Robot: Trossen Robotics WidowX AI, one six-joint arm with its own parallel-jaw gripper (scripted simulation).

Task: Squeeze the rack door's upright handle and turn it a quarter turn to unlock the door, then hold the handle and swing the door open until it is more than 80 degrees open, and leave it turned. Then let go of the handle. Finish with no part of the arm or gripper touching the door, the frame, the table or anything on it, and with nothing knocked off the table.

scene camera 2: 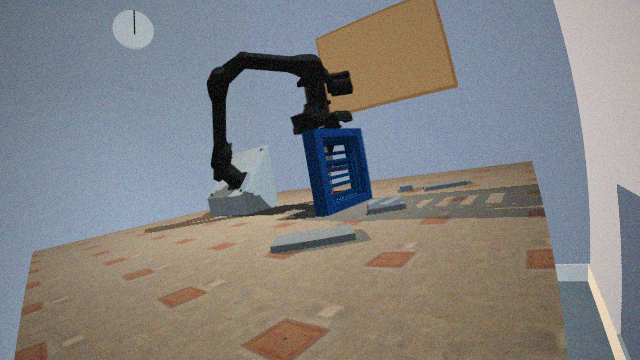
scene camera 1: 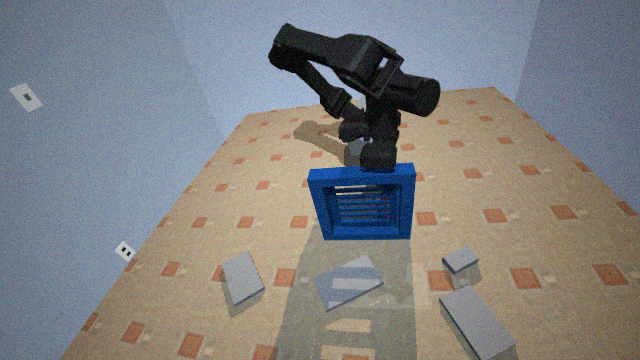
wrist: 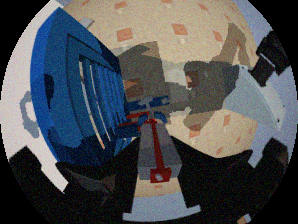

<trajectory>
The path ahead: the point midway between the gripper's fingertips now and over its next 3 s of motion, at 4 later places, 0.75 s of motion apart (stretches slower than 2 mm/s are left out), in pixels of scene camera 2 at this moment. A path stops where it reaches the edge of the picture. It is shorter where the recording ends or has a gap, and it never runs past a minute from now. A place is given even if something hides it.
The gripper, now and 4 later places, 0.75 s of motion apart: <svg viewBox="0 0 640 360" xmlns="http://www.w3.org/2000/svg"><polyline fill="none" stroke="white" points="326,154 317,156 298,159 280,161 268,163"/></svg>
</trajectory>
